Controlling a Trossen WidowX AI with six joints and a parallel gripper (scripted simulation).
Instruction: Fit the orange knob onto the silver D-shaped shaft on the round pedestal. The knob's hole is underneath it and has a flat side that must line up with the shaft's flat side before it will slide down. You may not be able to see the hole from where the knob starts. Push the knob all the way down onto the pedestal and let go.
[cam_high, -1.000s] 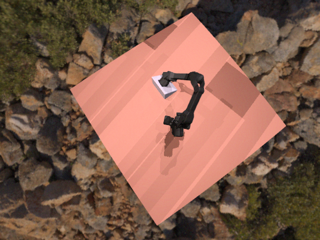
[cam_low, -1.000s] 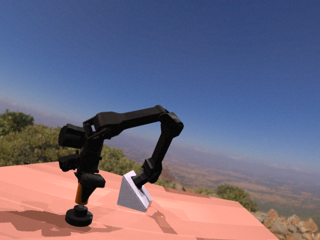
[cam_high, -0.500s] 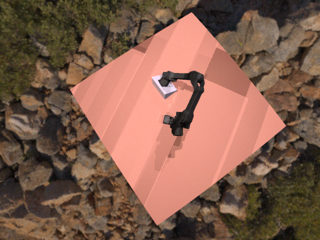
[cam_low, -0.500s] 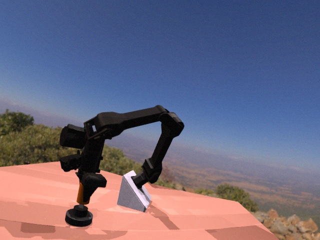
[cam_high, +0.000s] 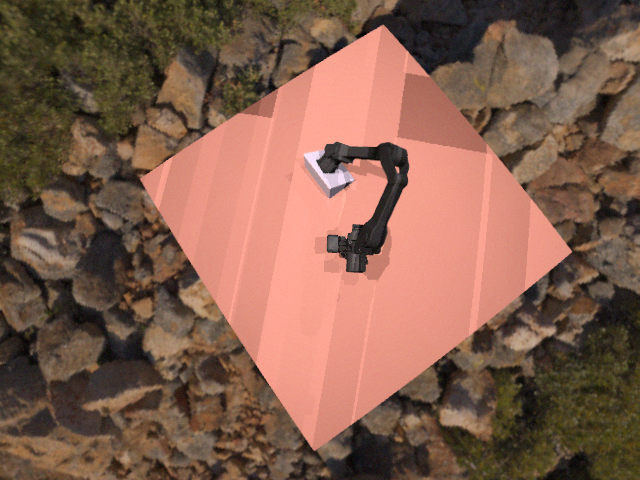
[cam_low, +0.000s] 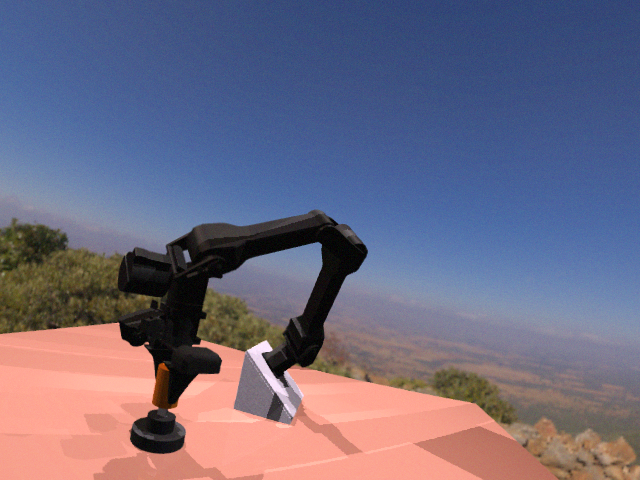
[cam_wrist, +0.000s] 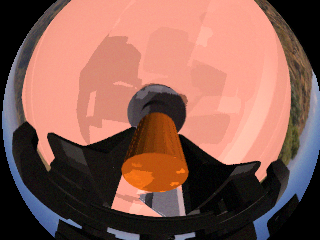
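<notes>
The orange knob lies 3 cm above my gripper tip. Also, from my gripper tip: round black pedestal (4 cm below).
</notes>
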